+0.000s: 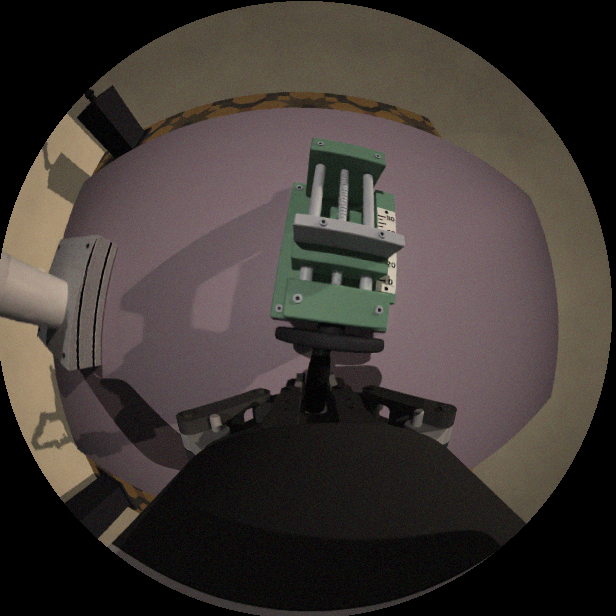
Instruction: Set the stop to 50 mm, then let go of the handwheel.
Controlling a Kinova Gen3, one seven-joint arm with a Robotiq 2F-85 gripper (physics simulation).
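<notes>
A green slide fixture (pixel 339 247) stands on the purple table top, pointing away from me. It has two grey rails and a centre lead screw. A grey stop carriage (pixel 347 232) sits across the rails, a little past the middle towards the far end. A cream scale strip (pixel 390 247) runs along the right side; its numbers are too small to read surely. The black handwheel (pixel 328 339) is at the near end. My gripper (pixel 317 399) is shut on the handwheel's black crank handle (pixel 317 379), directly below the wheel.
A grey ribbed disc on a pale cylinder (pixel 74 301) juts in from the left edge. The table's brown patterned rim (pixel 287 103) curves along the far side. A black block (pixel 109 120) sits at the upper left. Beige floor surrounds the table.
</notes>
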